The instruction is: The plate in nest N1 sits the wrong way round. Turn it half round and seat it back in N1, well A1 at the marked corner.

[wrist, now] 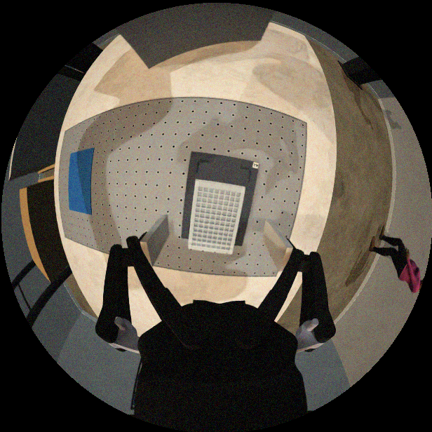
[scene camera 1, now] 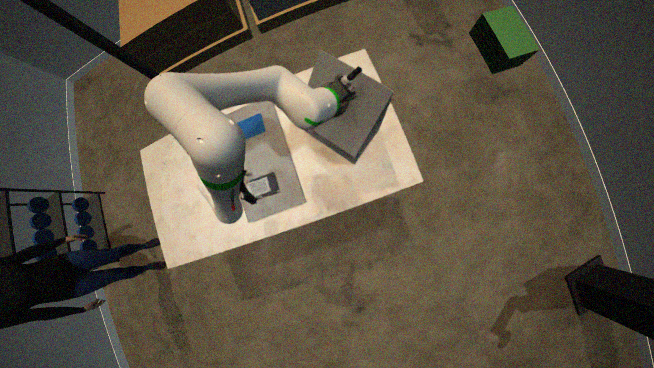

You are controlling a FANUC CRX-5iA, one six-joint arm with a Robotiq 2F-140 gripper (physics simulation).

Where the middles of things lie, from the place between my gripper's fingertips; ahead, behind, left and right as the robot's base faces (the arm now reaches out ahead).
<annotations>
I see my gripper 70 mm above the pale plate (wrist: 216, 206) and 10 mm short of it. From my hand the other things lie so: blue block (wrist: 80, 162): 370 mm to the right, 90 mm below, 80 mm behind.
</annotations>
